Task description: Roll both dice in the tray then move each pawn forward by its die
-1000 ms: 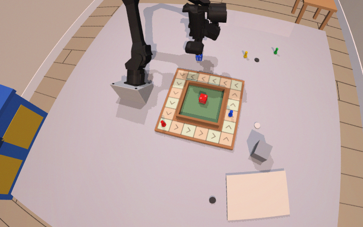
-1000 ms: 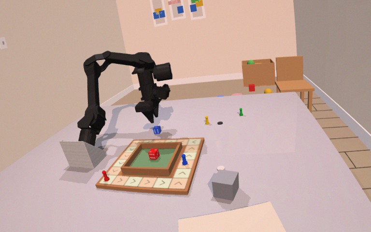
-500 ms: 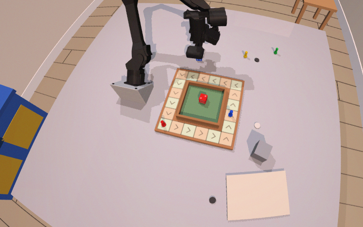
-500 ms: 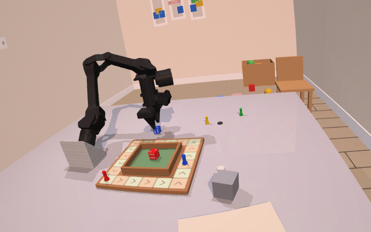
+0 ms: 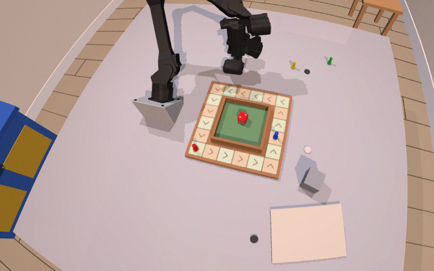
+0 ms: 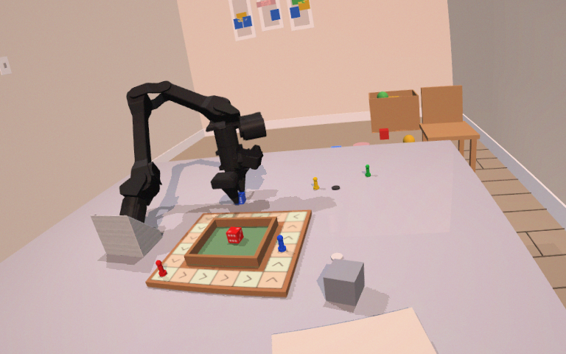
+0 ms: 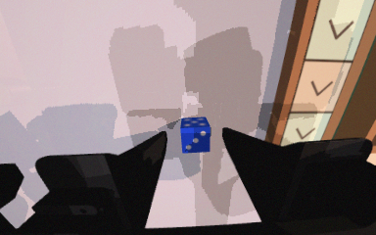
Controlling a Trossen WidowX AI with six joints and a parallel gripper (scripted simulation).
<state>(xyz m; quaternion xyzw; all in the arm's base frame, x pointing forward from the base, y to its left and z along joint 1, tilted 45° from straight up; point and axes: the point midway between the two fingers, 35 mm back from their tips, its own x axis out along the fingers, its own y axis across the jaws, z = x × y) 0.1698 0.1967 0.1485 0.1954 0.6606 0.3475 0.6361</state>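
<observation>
The red pawn is 340 mm to the right of my gripper tip and 20 mm above it. From my gripper tip the other things lie so: blue pawn 210 mm ahead, 220 mm to the right, 20 mm above; then green pawn 320 mm ahead, 180 mm to the left; then yellow pawn 190 mm ahead, 90 mm to the left.
</observation>
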